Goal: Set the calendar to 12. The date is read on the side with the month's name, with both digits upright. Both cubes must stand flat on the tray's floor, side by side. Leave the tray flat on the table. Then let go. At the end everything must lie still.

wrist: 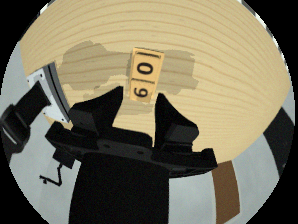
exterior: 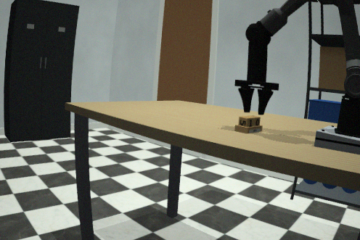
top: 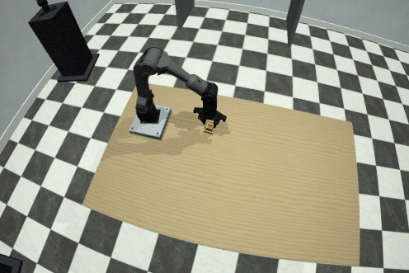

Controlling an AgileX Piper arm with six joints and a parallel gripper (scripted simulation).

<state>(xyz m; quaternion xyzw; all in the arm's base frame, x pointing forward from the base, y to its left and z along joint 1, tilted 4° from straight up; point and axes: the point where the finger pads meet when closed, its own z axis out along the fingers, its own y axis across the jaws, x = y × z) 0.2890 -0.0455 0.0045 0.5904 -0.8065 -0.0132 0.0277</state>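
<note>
Now: the wooden tray 5 cm below my hand and 2 cm to the left of it.
</note>
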